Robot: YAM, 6 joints.
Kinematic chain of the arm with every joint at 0, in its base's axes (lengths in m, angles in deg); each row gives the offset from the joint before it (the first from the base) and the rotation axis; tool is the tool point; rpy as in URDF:
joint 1: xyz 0 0 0.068 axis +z
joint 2: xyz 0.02 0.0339 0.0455 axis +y
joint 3: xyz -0.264 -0.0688 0 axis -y
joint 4: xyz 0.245 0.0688 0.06 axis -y
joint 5: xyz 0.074 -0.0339 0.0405 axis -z
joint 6: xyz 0.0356 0 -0.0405 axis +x
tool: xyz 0 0 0 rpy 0 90 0
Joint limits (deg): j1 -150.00..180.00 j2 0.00..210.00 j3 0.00..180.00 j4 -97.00..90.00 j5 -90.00..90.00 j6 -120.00..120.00
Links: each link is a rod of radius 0.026 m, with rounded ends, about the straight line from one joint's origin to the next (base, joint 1, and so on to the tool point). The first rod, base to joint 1, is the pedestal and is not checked.
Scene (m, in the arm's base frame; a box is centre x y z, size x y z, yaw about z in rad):
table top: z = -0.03
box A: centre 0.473 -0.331 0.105 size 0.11 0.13 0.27 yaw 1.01
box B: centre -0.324 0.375 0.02 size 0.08 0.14 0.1 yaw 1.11
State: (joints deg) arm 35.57 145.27 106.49 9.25 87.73 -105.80
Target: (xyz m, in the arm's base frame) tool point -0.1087 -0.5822 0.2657
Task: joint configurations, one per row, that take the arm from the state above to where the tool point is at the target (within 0.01 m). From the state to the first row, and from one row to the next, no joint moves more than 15 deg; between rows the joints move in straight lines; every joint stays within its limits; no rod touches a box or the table.
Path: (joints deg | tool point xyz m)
1: 22.10 145.90 114.63 10.87 83.26 -105.80 | 0.5251 0.1751 0.1584
2: 8.63 146.52 122.77 12.49 78.79 -105.80 | 0.5668 0.0507 0.1996
3: -4.83 147.15 130.91 14.11 74.32 -105.80 | 0.5724 -0.0828 0.2427
4: -18.30 147.77 139.05 15.73 69.85 -105.80 | 0.5404 -0.2139 0.2870
5: -31.77 148.40 147.19 17.35 65.38 -105.80 | 0.4730 -0.3310 0.3313
6: -44.89 149.15 146.28 17.15 66.04 -105.80 | 0.3880 -0.4324 0.3184
7: -58.01 149.91 145.36 16.96 66.70 -105.80 | 0.2814 -0.5122 0.3052
8: -71.13 150.66 144.45 16.76 67.36 -105.80 | 0.1586 -0.5655 0.2921
9: -84.25 151.41 143.54 16.57 68.02 -105.80 | 0.0262 -0.5894 0.2789
10: -97.37 152.16 142.63 16.37 68.68 -105.80 | -0.1087 -0.5822 0.2658

